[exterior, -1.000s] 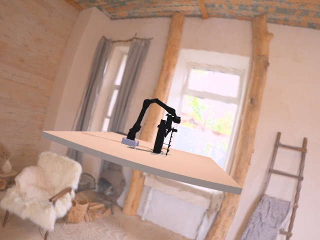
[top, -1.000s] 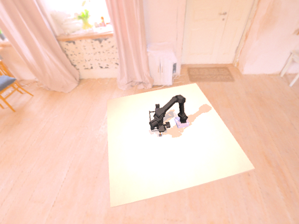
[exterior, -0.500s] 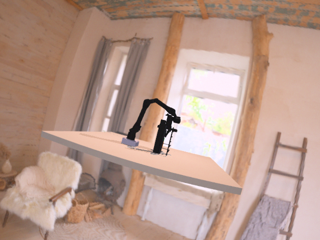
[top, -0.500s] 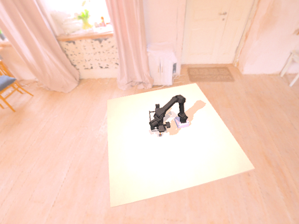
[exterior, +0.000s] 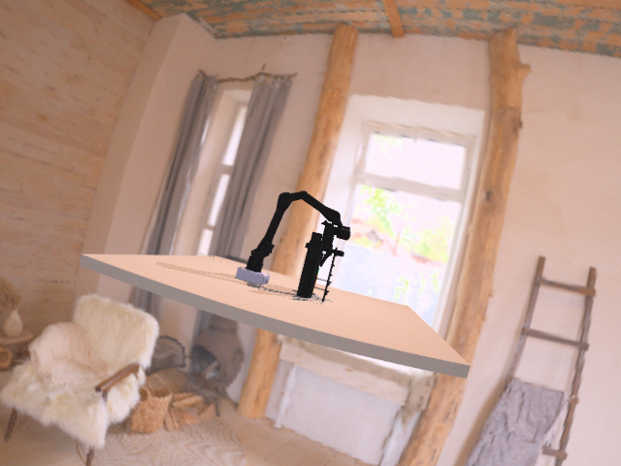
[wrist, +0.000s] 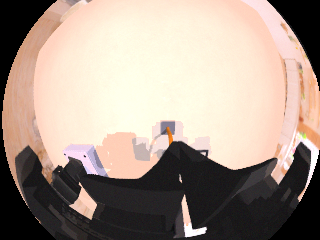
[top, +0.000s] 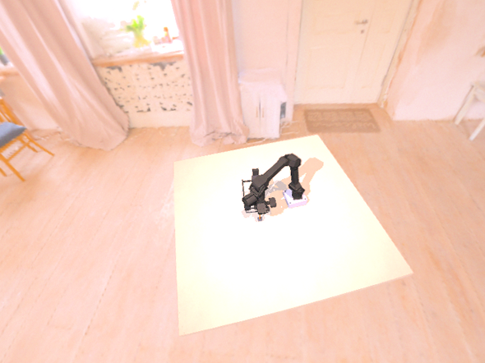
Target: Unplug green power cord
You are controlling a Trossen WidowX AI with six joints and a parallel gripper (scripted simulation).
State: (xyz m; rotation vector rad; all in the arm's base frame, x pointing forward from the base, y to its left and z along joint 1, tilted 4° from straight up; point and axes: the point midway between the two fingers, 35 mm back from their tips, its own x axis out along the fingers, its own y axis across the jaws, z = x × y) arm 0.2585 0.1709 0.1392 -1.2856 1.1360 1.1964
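My gripper tip is 11 cm to the left of the green plug and 1 cm short of it.
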